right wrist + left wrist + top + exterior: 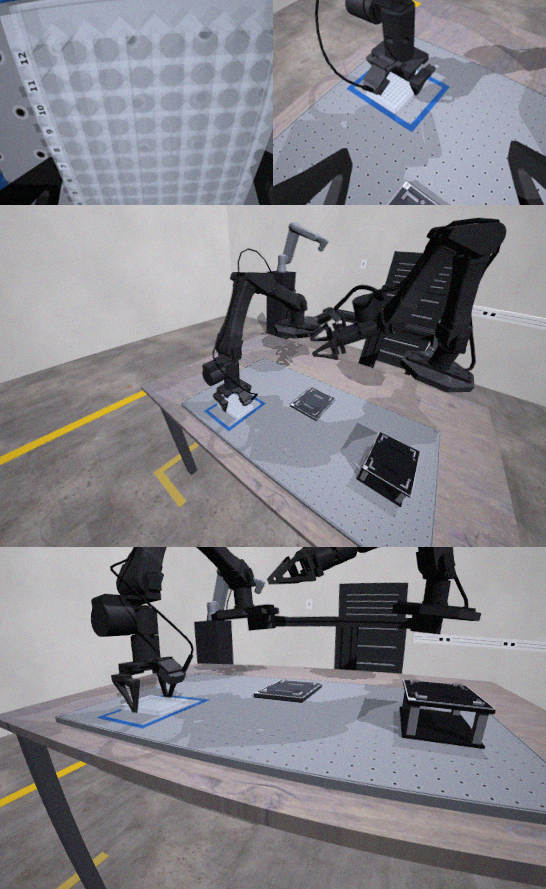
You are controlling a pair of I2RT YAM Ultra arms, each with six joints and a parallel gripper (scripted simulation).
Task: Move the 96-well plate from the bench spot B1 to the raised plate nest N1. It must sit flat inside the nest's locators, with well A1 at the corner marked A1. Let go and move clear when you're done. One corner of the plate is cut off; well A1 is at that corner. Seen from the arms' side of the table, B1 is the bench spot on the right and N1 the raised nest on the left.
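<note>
Right now my right hand is 10 mm to the right of the white 96-well plate.
</note>
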